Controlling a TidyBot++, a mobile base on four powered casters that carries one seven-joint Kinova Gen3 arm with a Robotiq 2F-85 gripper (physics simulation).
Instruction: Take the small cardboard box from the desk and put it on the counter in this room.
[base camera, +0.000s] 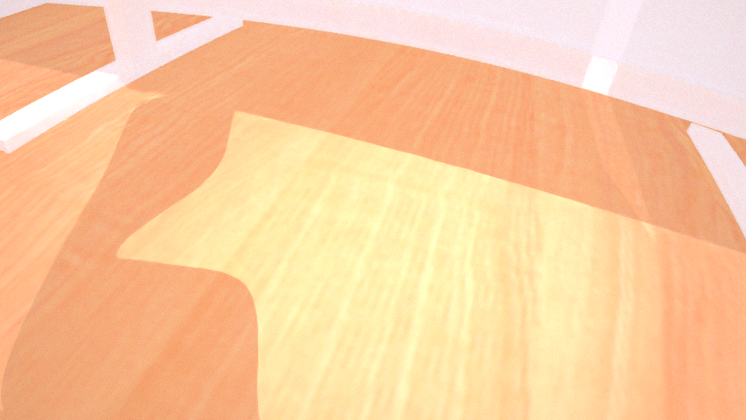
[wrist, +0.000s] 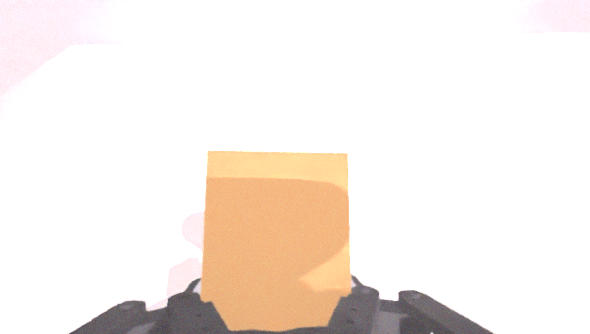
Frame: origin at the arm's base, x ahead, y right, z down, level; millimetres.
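Where they show: gripper, fingertip midpoint: (wrist: 275, 283).
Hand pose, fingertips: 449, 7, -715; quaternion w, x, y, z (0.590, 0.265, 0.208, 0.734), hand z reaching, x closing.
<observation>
After its pixels a point has its place, as x, y, z.
The small cardboard box (wrist: 277, 225) @(450, 17, -775), plain orange-tan, is upright in the lower middle of the wrist view, with a shadow across most of its near face. My gripper (wrist: 275, 283) @(449, 7, -715) is shut on it, one dark finger at each side of its lower part. A broad white top (wrist: 450, 200) @(558, 242, -553), strongly overexposed, lies beneath and behind the box; the frames do not name it as counter or desk. Faint pinkish shadows fall on it left of the box. The box's underside is hidden, so I cannot tell whether it touches the top. The gripper and box do not show in the base camera view.
In the base camera view, a white support frame (base camera: 57, 104) stands on the wood floor (base camera: 417, 260) @(423, 82, 397) at the left, with a white leg (base camera: 720, 161) at the right and a long pale rail (base camera: 417, 36) @(1144, 151, 367) across the back. Large shadows cross the floor.
</observation>
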